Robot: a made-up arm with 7 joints.
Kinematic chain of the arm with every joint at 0, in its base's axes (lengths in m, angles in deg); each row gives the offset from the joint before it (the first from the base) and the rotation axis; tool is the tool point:
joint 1: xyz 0 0 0 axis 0 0.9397 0.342
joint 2: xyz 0 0 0 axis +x
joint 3: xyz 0 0 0 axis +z
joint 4: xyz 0.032 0 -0.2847 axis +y
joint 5: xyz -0.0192 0 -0.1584 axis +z
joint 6: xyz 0 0 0 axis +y
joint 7: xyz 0 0 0 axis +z
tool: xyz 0 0 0
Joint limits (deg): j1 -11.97..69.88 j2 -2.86..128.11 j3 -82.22..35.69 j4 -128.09..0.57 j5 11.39..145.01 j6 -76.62..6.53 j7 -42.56..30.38
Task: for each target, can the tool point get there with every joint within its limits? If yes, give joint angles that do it. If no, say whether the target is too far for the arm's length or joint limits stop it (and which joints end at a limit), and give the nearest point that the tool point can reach.
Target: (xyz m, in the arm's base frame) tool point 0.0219 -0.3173 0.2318
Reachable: no: joint limits stop it (at a limit: joint 1, joint 2, joint 3, joint 4) | nearest point -0.1061 -0.1967 -0.1388 | short by 0.410 m
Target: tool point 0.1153 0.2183 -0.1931
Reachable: yes | joints 13.68 35.63 23.28 -109.14 34.87 -38.10 -36.13
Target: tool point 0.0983 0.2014 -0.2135
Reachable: yes | joints 20.23 53.47 -7.29 -110.70 84.90 -3.19 24.91
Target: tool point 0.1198 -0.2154 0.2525
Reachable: no: joint limits stop it (at a limit: joint 1, joint 2, joint 3, joint 4) | nearest point 0.1015 0.0898 0.2256 | short by 0.307 m
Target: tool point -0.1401 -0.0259 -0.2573
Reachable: yes | joints 61.11 22.12 -41.60 -116.62 118.11 -42.29 14.22
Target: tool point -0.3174 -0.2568 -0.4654
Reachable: no: too far | nearest point -0.2378 -0.1556 -0.3353 | short by 0.183 m
